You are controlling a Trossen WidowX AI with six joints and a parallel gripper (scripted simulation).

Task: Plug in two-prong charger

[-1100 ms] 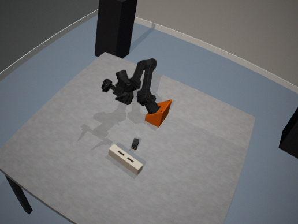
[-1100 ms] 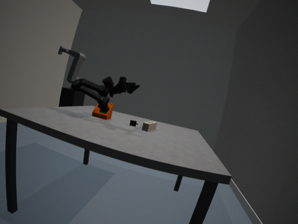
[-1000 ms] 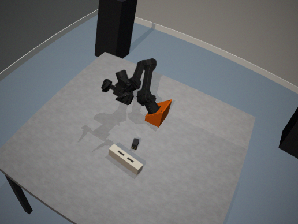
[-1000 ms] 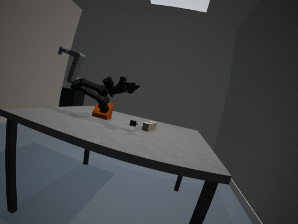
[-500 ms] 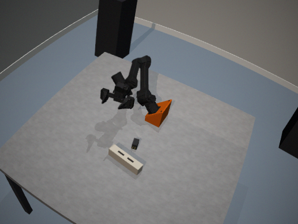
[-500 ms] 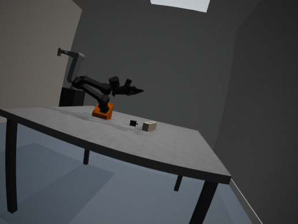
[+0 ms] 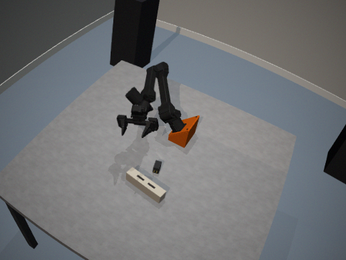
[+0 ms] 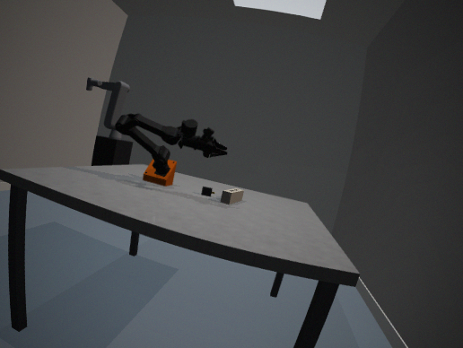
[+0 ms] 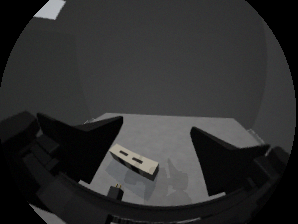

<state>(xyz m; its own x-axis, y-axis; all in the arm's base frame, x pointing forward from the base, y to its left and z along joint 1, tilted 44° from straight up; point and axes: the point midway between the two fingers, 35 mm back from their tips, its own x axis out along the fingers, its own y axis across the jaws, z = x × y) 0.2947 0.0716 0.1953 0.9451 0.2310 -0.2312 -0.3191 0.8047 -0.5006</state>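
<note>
Right now the dark charger is 70 mm behind my gripper tip, 110 mm to the left of it and 220 mm below it.
</note>
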